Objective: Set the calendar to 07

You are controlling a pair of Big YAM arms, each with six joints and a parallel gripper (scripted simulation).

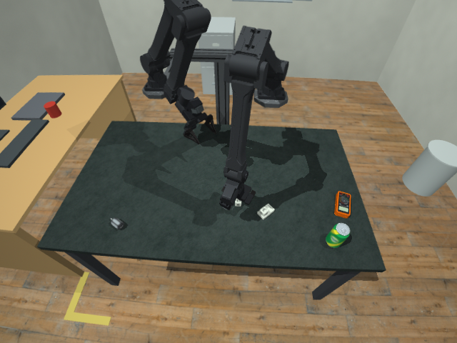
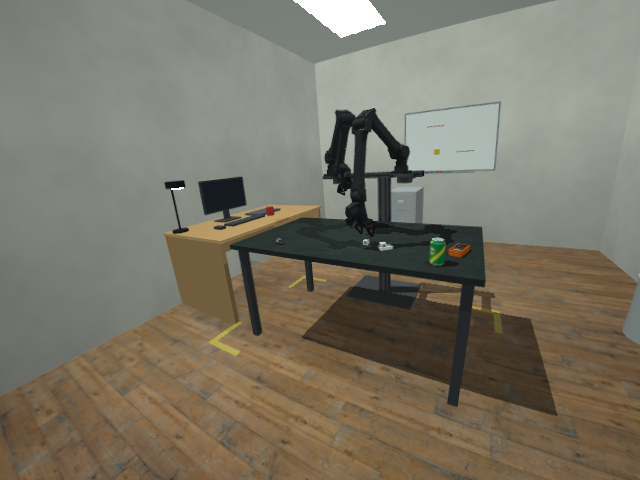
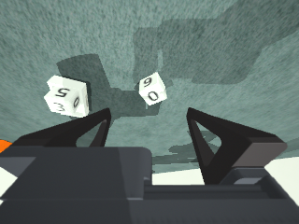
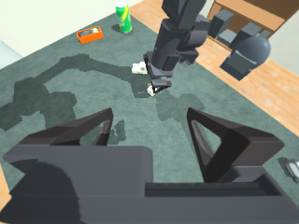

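Right now the white number cube is 50 mm below my left hand.
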